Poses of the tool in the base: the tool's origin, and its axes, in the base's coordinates. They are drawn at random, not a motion.
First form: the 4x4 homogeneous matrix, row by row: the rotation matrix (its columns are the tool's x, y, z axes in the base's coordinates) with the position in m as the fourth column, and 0 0 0 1 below. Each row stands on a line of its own.
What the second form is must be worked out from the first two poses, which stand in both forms.
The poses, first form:
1:
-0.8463, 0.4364, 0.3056, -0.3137
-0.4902, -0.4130, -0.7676, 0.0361
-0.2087, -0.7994, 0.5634, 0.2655
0, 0, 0, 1
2:
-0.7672, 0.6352, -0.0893, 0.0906
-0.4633, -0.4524, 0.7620, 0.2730
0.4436, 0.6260, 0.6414, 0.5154
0, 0, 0, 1
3:
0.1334, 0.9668, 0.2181, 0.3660
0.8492, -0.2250, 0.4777, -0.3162
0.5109, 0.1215, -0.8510, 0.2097
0, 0, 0, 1
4:
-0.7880, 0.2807, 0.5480, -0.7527
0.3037, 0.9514, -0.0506, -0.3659
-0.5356, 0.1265, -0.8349, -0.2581
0, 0, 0, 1
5:
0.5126, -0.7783, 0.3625, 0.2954
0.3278, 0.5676, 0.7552, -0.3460
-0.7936, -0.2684, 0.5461, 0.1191
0, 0, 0, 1
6:
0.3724, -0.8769, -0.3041, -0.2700
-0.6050, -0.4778, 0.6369, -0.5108
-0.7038, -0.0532, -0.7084, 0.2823
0, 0, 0, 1
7:
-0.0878, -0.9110, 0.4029, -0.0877
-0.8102, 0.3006, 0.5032, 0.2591
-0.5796, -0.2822, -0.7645, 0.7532
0, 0, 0, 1
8:
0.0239, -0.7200, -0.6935, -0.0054
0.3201, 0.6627, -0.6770, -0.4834
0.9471, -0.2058, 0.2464, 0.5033
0, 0, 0, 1
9:
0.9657, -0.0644, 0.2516, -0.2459
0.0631, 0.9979, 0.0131, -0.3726
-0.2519, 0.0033, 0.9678, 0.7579
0, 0, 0, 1
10:
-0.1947, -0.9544, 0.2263, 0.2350
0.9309, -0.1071, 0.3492, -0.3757
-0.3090, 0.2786, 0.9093, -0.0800
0, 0, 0, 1
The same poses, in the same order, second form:
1: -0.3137, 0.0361, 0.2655, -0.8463, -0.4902, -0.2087, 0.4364, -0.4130, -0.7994
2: 0.0906, 0.2730, 0.5154, -0.7672, -0.4633, 0.4436, 0.6352, -0.4524, 0.6260
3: 0.3660, -0.3162, 0.2097, 0.1334, 0.8492, 0.5109, 0.9668, -0.2250, 0.1215
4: -0.7527, -0.3659, -0.2581, -0.7880, 0.3037, -0.5356, 0.2807, 0.9514, 0.1265
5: 0.2954, -0.3460, 0.1191, 0.5126, 0.3278, -0.7936, -0.7783, 0.5676, -0.2684
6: -0.2700, -0.5108, 0.2823, 0.3724, -0.6050, -0.7038, -0.8769, -0.4778, -0.0532
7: -0.0877, 0.2591, 0.7532, -0.0878, -0.8102, -0.5796, -0.9110, 0.3006, -0.2822
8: -0.0054, -0.4834, 0.5033, 0.0239, 0.3201, 0.9471, -0.7200, 0.6627, -0.2058
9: -0.2459, -0.3726, 0.7579, 0.9657, 0.0631, -0.2519, -0.0644, 0.9979, 0.0033
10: 0.2350, -0.3757, -0.0800, -0.1947, 0.9309, -0.3090, -0.9544, -0.1071, 0.2786
